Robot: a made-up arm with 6 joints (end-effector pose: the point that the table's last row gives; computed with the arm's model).
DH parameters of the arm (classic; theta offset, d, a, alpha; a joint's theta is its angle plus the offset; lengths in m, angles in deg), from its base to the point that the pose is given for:
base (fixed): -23.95 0 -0.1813 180
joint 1: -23.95 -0.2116 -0.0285 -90
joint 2: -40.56 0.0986 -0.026 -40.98
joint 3: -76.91 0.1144 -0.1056 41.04
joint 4: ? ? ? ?
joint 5: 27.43 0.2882 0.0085 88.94
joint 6: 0 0.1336 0.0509 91.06
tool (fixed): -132.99 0.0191 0 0
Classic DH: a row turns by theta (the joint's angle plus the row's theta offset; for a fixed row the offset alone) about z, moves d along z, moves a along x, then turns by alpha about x.
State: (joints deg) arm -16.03 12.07 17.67 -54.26 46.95 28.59
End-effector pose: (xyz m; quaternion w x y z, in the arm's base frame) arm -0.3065 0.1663 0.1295 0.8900 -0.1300 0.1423 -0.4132
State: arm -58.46 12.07 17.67 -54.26 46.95 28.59
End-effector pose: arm -0.3322 0.0471 0.1295 0.9792 -0.1727 0.0856 -0.0632
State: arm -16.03 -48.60 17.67 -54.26 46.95 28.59
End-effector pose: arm -0.3355 0.1580 0.2422 0.6809 -0.4369 0.4972 -0.3134
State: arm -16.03 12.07 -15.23 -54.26 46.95 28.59
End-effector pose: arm -0.2770 0.1700 0.1075 0.7416 -0.3046 0.2592 -0.5385
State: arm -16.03 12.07 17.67 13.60 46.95 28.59
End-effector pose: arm -0.0903 0.0846 0.0491 0.9073 -0.0203 -0.3803 -0.1784
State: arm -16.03 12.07 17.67 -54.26 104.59 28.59
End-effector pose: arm -0.1797 0.2282 0.1159 0.5604 -0.2454 0.2844 -0.7381
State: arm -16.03 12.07 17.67 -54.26 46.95 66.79
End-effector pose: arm -0.3186 0.1631 0.0962 0.8391 -0.4289 0.0340 -0.3328
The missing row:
joint 4: -85.73 -0.0607 -0.043 -134.93
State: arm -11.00 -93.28 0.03 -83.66 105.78 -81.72
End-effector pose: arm -0.2486 0.2044 0.1761 0.1522 -0.5345 -0.0998 -0.8253
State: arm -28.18 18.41 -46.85 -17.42 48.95 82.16
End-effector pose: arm -0.2649 -0.0143 -0.0060 0.5714 -0.7843 -0.0488 -0.2366
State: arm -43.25 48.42 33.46 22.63 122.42 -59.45
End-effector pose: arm -0.1862 0.1976 0.2978 0.3839 0.9192 0.0257 0.0837
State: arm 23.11 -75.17 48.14 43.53 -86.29 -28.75
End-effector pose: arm 0.0344 -0.0532 -0.0190 0.6486 0.1383 0.0302 0.7479
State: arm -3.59 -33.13 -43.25 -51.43 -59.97 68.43
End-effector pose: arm -0.4298 -0.0157 0.2719 0.8993 -0.2641 0.3221 0.1330
